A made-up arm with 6 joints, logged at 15 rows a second.
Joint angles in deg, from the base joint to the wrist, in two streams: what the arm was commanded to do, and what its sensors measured. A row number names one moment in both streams.
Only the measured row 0 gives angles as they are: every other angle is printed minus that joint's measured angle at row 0.
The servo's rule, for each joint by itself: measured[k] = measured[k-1] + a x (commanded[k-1-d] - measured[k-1]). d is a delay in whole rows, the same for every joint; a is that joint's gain. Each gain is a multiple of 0.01, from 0.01 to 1. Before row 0 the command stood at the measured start. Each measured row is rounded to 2 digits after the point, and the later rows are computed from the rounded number. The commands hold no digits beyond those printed.
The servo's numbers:
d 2
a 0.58 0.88 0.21 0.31 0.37 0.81
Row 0, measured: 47.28, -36.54, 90.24, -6.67, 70.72, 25.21
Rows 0 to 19, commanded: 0.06, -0.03, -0.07, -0.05, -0.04, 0.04; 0.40, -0.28, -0.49, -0.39, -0.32, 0.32; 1.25, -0.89, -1.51, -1.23, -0.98, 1.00; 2.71, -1.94, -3.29, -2.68, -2.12, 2.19; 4.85, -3.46, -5.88, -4.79, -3.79, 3.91; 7.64, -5.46, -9.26, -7.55, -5.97, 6.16; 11.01, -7.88, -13.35, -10.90, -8.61, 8.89; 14.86, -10.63, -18.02, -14.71, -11.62, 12.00; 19.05, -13.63, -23.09, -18.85, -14.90, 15.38; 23.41, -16.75, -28.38, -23.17, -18.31, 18.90; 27.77, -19.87, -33.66, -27.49, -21.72, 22.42; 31.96, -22.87, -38.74, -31.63, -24.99, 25.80; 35.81, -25.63, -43.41, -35.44, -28.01, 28.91; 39.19, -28.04, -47.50, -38.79, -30.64, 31.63; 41.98, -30.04, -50.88, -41.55, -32.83, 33.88; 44.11, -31.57, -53.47, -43.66, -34.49, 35.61; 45.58, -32.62, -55.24, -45.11, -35.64, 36.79; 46.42, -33.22, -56.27, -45.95, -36.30, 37.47; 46.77, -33.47, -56.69, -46.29, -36.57, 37.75; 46.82, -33.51, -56.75, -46.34, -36.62, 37.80
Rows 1 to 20, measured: 0.00, 0.00, 0.00, 0.00, 0.00, 0.00; 0.00, 0.00, 0.00, 0.00, 0.00, 0.00; 0.03, -0.03, -0.01, -0.02, -0.01, 0.03; 0.24, -0.25, -0.11, -0.13, -0.12, 0.26; 0.83, -0.81, -0.40, -0.47, -0.44, 0.86; 1.92, -1.80, -1.01, -1.16, -1.06, 1.94; 3.62, -3.26, -2.03, -2.29, -2.07, 3.54; 5.95, -5.20, -3.55, -3.92, -3.51, 5.66; 8.88, -7.56, -5.61, -6.08, -5.40, 8.28; 12.35, -10.26, -8.22, -8.76, -7.70, 11.29; 16.24, -13.23, -11.34, -11.89, -10.36, 14.60; 20.40, -16.33, -14.92, -15.39, -13.30, 18.08; 24.67, -19.45, -18.86, -19.14, -16.42, 21.60; 28.90, -22.46, -23.03, -23.01, -19.59, 25.00; 32.91, -25.25, -27.31, -26.86, -22.71, 28.17; 36.55, -27.71, -31.55, -30.56, -25.64, 30.97; 39.70, -29.76, -35.61, -33.97, -28.30, 33.33; 42.26, -31.35, -39.36, -36.97, -30.59, 35.18; 44.19, -32.47, -42.69, -39.49, -32.46, 36.48; 45.48, -33.13, -45.54, -41.49, -33.88, 37.28
